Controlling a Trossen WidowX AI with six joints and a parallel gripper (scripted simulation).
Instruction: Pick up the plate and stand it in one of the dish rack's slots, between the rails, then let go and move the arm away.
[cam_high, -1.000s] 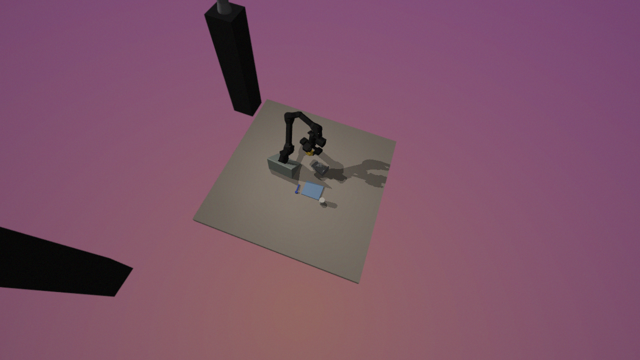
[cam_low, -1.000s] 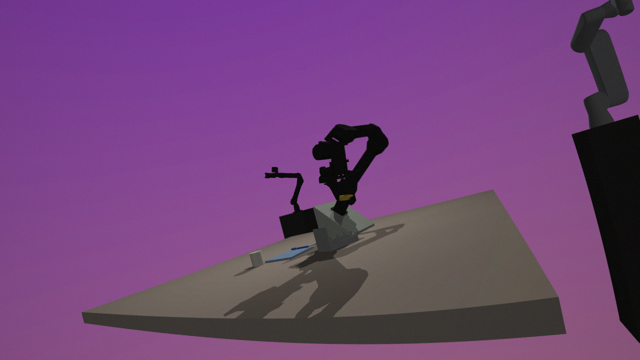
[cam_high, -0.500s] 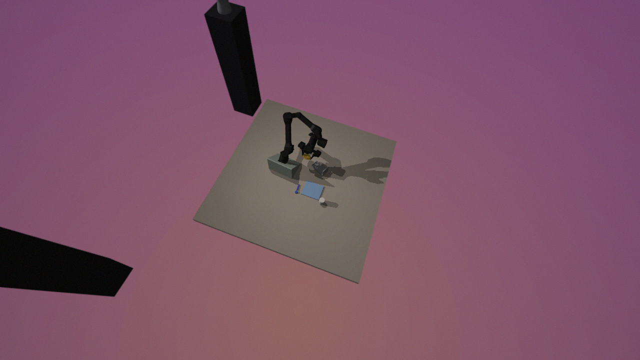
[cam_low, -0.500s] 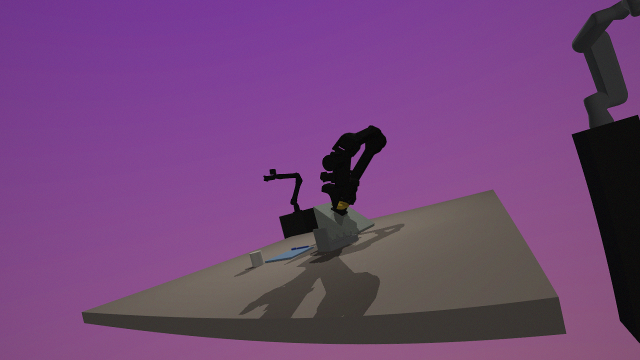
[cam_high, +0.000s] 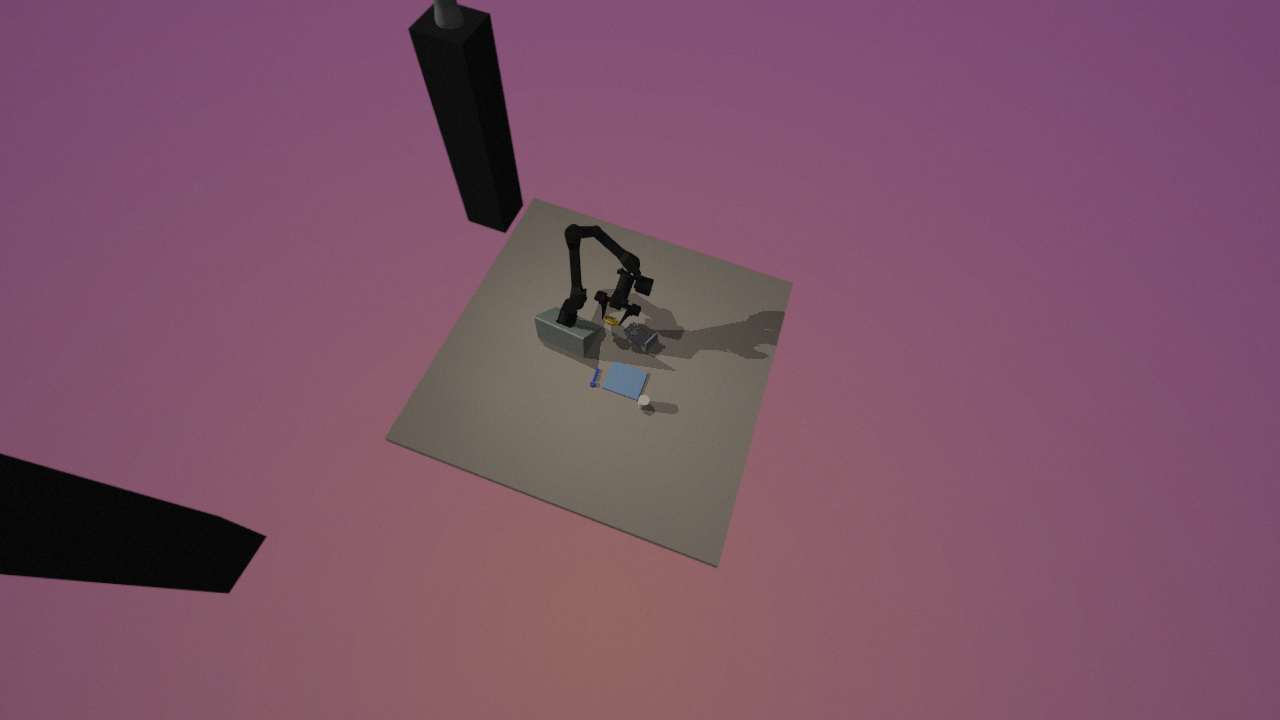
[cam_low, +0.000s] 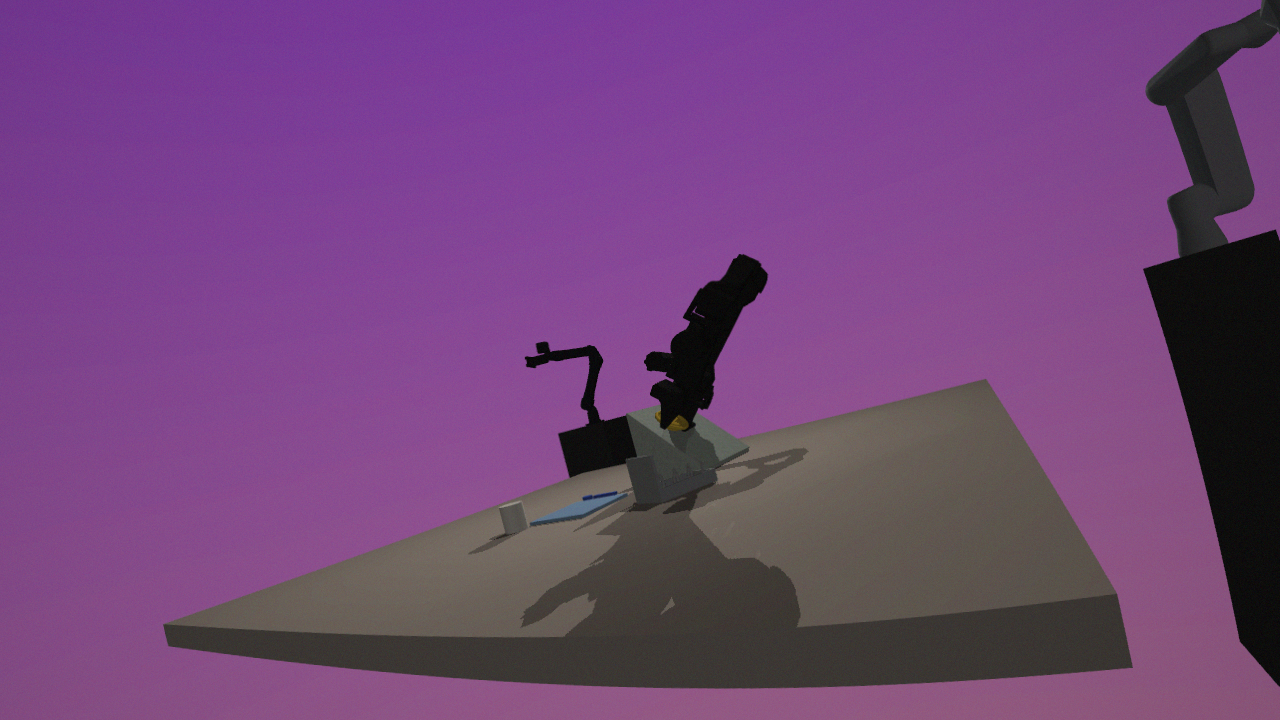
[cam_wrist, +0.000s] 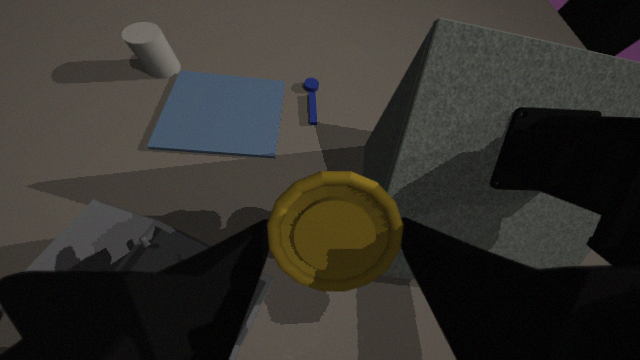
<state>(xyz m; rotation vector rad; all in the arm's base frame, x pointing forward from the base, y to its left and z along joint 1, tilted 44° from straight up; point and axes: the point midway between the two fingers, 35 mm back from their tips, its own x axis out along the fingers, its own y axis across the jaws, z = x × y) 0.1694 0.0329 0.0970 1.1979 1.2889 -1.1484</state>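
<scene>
My gripper tip is now 110 mm short of the grey dish rack, 90 mm above it and 40 mm to the right of it. The rest, counted from my gripper tip: yellow plate right at my gripper tip; light blue mat 170 mm to the right, 130 mm ahead, 110 mm below; blue spoon 210 mm to the right, 110 mm below, 10 mm ahead.
</scene>
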